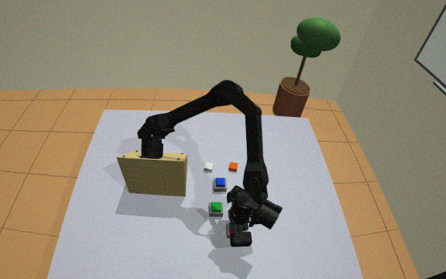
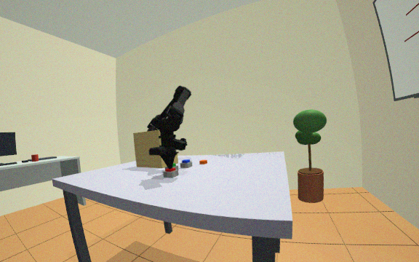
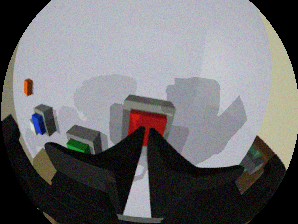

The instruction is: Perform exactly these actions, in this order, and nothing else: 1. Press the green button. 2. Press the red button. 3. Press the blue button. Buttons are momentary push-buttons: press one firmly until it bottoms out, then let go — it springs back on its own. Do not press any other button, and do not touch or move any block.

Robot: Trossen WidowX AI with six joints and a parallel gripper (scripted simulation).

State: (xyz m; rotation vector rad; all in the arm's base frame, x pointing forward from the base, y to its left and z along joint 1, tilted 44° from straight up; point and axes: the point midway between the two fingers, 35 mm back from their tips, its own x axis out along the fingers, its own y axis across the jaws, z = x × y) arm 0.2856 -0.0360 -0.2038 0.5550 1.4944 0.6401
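Now: the red button 10 mm below my gripper tip. The rest, counted from my gripper tip: blue button 50 mm behind, 190 mm to the left; then green button 60 mm behind, 80 mm to the left; then orange block 10 mm ahead, 280 mm to the left, 20 mm below.
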